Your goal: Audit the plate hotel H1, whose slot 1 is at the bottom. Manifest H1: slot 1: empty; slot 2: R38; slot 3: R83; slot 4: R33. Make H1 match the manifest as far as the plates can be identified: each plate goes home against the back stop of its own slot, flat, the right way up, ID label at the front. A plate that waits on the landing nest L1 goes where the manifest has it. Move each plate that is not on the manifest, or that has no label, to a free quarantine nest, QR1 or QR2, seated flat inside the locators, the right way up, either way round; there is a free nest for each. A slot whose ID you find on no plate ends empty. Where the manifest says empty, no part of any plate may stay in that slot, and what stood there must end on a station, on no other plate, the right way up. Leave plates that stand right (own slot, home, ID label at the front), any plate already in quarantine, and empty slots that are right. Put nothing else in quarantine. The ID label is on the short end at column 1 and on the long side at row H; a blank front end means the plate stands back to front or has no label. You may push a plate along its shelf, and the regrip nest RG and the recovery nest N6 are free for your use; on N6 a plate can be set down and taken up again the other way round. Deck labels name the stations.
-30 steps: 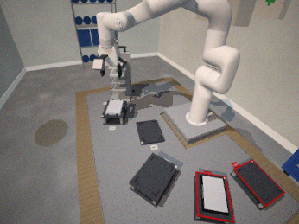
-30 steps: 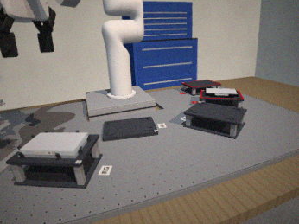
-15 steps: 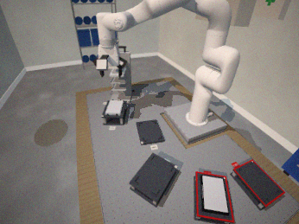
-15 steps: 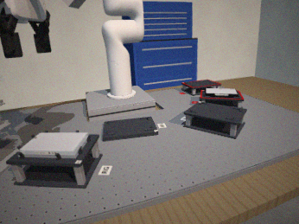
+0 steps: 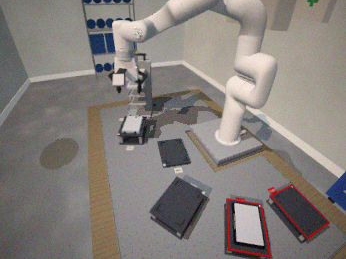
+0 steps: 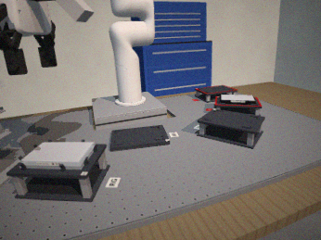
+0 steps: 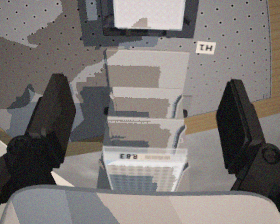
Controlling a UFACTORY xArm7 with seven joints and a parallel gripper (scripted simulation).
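My hand is 18 cm above the white well plate and 1 cm to the right of it. Round my hand: raised regrip nest RG: 19 cm below, 1 cm to the left; plate labelled R83: 16 cm to the right, 5 cm behind, 4 cm below; RG label: 25 cm below, 11 cm to the left, 4 cm ahead.
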